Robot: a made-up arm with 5 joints.
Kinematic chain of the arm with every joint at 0, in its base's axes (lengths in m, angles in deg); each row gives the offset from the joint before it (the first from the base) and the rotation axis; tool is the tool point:
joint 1: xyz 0 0 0.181 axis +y
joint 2: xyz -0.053 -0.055 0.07 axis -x
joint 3: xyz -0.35 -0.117 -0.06 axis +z
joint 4: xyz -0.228 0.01 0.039 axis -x
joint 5: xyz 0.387 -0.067 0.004 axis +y
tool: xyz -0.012 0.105 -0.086
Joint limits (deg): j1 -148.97..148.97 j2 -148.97..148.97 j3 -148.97..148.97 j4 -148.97..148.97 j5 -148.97..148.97
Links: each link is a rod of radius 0.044 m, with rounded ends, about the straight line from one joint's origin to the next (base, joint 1, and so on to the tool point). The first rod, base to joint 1, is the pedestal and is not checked.
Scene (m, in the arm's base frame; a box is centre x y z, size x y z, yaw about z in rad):
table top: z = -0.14
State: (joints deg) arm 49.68 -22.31 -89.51 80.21 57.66
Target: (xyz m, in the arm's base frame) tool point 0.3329 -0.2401 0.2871
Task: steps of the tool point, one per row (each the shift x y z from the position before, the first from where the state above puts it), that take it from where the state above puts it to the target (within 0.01 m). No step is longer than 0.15 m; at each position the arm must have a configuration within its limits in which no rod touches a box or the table.
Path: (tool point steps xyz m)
1: 0.0985 -0.0097 0.0673
2: 0.1121 -0.0081 0.0363
3: 0.1162 -0.0063 0.0028
4: 0.1108 -0.0041 -0.0303
5: 0.0959 -0.0020 -0.0604
6: 0.0734 0.0004 -0.0849
7: 0.0447 0.0028 -0.1015

